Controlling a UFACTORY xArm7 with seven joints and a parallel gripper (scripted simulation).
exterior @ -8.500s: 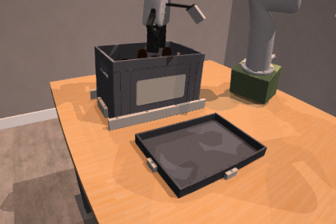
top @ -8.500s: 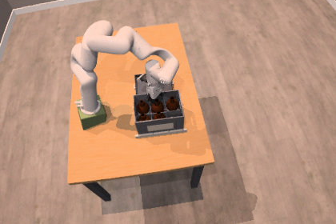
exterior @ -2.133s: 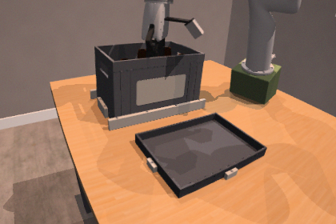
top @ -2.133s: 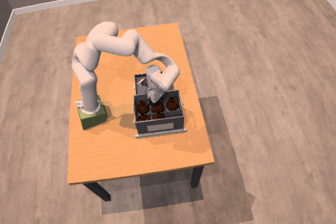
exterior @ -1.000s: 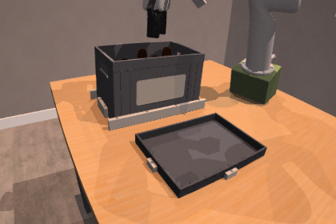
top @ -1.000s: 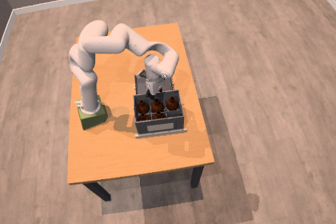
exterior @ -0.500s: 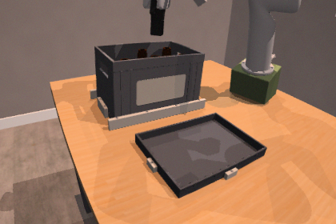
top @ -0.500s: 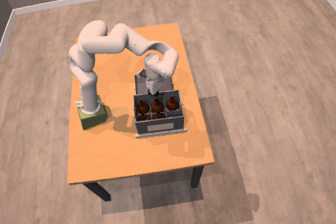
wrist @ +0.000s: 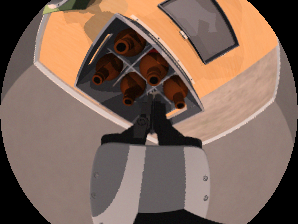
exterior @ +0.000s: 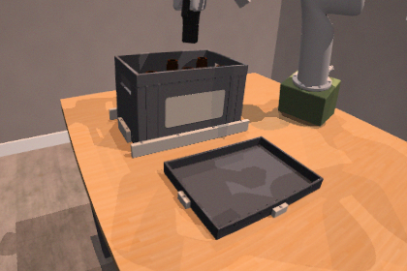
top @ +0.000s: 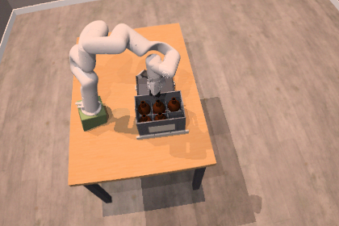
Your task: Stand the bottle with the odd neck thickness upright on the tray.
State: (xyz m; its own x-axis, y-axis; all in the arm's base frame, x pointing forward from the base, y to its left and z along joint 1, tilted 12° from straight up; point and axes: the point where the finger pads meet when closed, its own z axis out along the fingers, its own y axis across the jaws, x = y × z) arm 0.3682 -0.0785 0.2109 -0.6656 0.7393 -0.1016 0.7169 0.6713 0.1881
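Now: the glass bottle 90 mm ahead of my hand and 160 mm below it. From my hand the other things lie so: crate (40 mm to the right, 160 mm below); then dark tray (230 mm to the left, 230 mm below).
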